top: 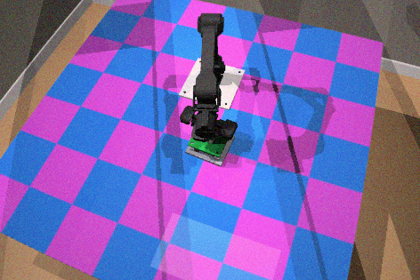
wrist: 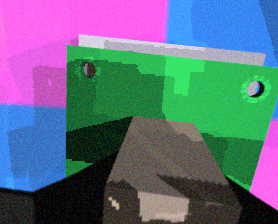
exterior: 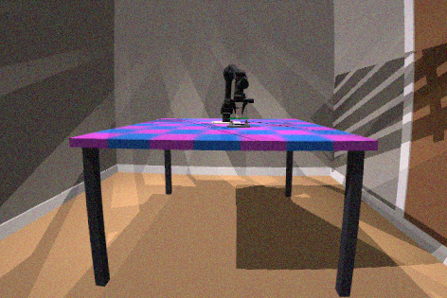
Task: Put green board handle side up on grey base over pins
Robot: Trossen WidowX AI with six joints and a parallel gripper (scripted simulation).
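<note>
Now: the grey base 70 mm below my gripper tip. Also, from my gripper tip: green board 10 mm below.
</note>
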